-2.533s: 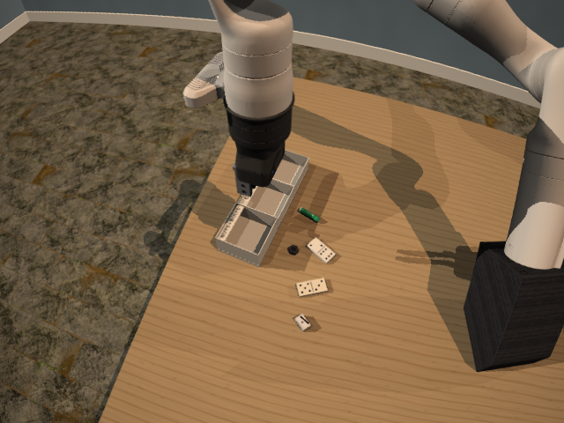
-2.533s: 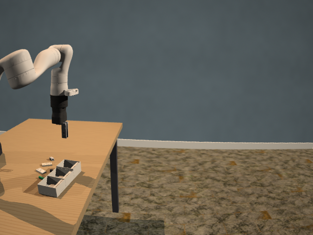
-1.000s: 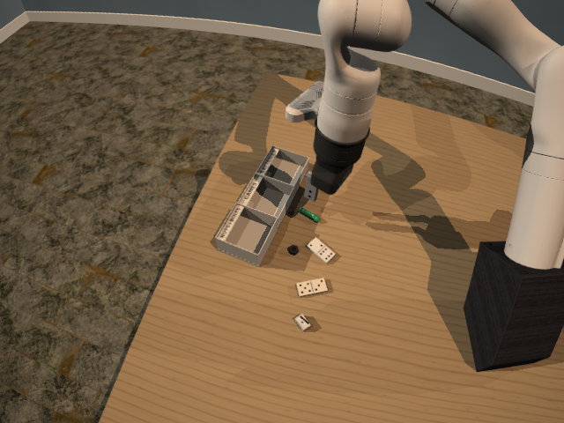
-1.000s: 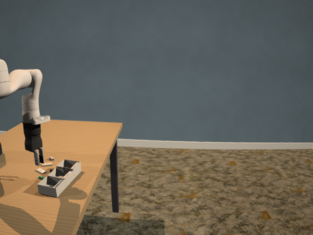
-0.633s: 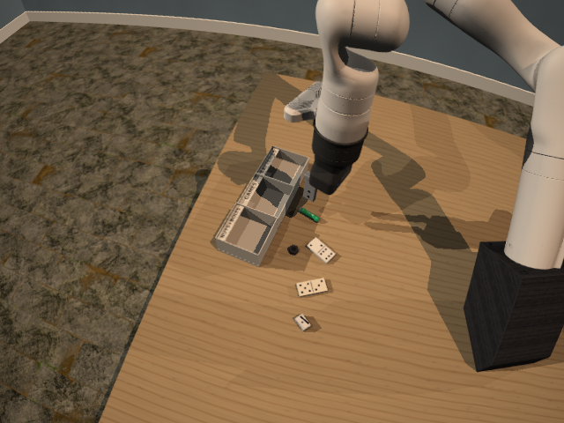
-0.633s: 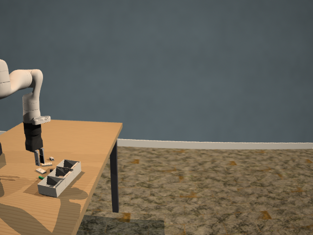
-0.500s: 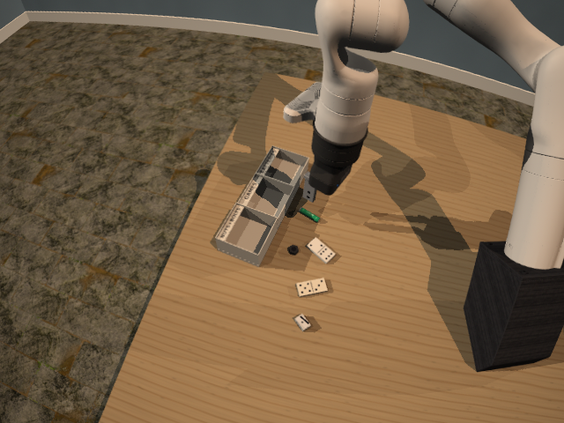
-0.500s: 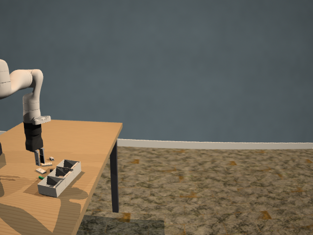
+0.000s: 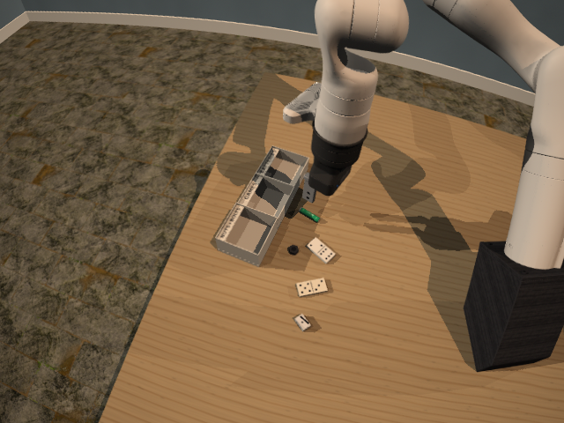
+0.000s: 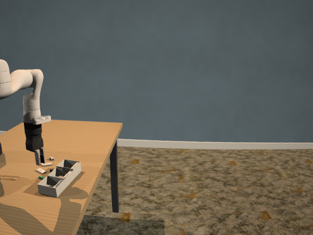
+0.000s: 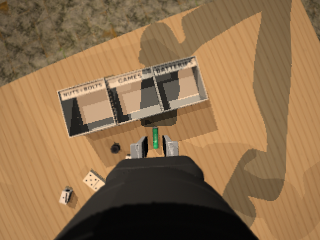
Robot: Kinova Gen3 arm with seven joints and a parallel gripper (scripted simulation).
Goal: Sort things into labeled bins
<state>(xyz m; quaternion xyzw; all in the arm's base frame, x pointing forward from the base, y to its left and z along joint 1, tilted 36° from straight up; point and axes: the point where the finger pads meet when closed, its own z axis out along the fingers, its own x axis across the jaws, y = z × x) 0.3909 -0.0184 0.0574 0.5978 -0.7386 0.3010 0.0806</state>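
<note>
My hand is 8 cm above the green battery. Also, from my hand: grey bin row (9 cm ahead, 1 cm to the left, 7 cm below); then black nut (8 cm to the left, 9 cm below).
</note>
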